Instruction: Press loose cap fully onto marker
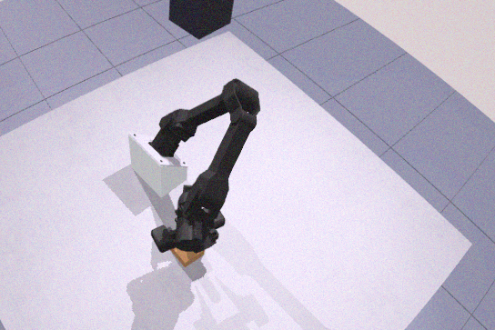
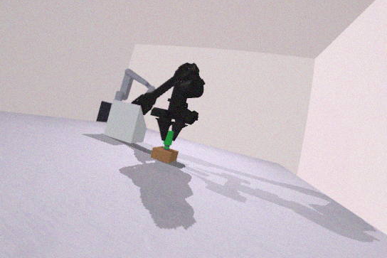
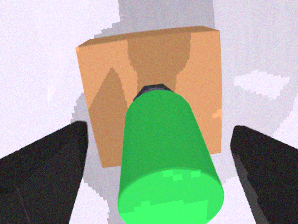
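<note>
The marker is right at my gripper tip. Also, from my gripper tip: holder block: 5 cm below; then green cap: 1 cm above.
</note>
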